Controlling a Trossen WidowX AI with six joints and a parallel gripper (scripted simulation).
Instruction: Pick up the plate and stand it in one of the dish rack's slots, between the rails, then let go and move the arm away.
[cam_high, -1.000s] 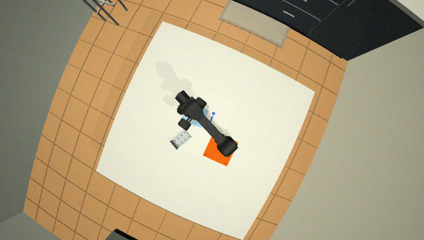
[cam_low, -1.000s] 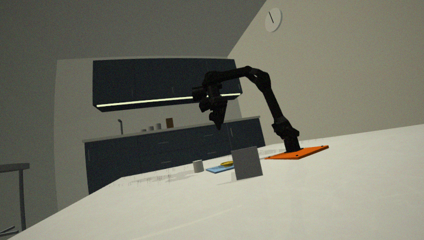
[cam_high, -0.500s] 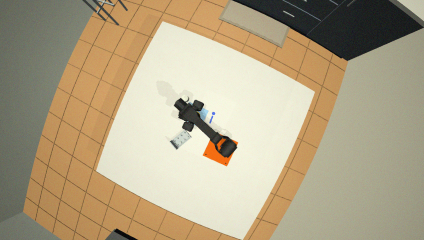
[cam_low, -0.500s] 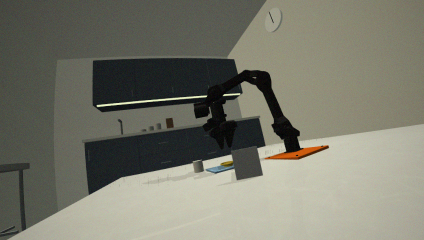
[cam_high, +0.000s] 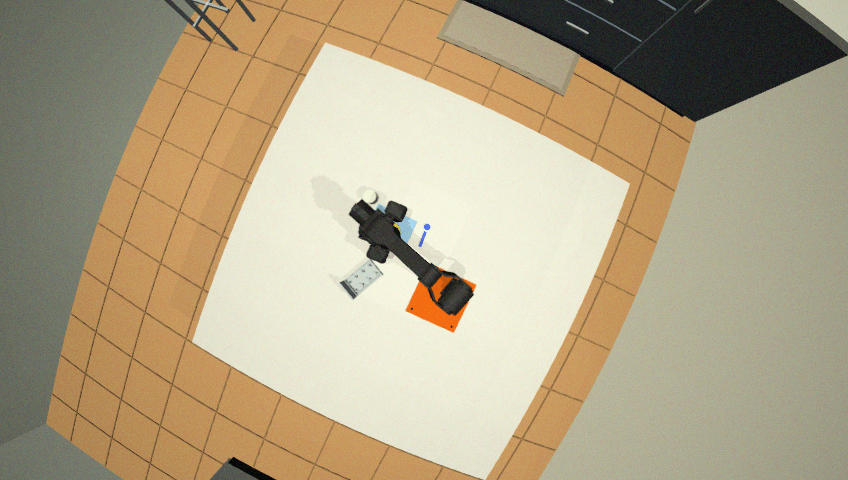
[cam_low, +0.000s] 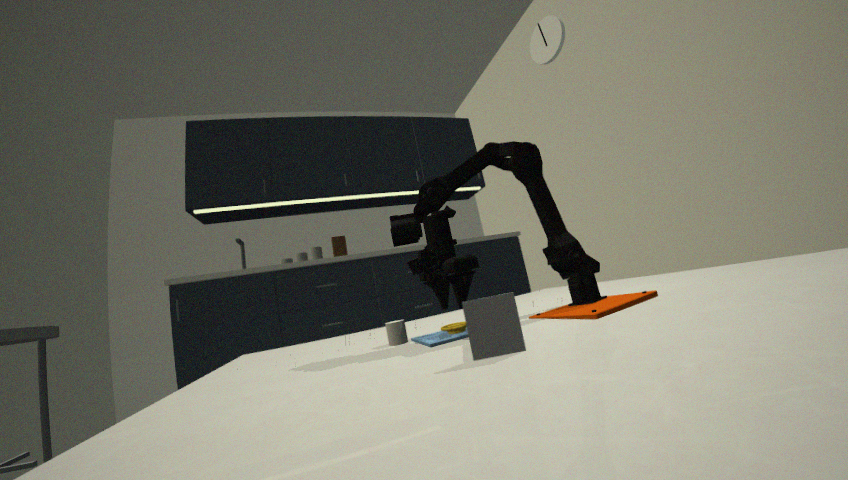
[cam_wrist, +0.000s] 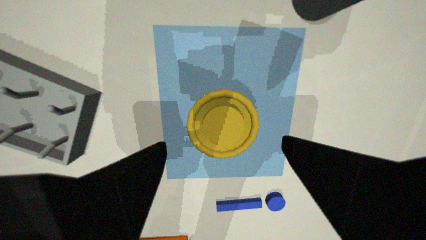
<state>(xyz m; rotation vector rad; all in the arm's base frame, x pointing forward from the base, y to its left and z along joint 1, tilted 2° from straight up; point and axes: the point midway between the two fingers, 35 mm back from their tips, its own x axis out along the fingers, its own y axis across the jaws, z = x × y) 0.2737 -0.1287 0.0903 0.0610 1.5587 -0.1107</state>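
My gripper tip is 4 cm above the yellow plate. Also, from my gripper tip: light blue mat 5 cm below, 1 cm to the right, 1 cm ahead; then white cup 10 cm to the right, 10 cm ahead, 3 cm below; then grey dish rack 18 cm to the left, 5 cm ahead, 3 cm below.
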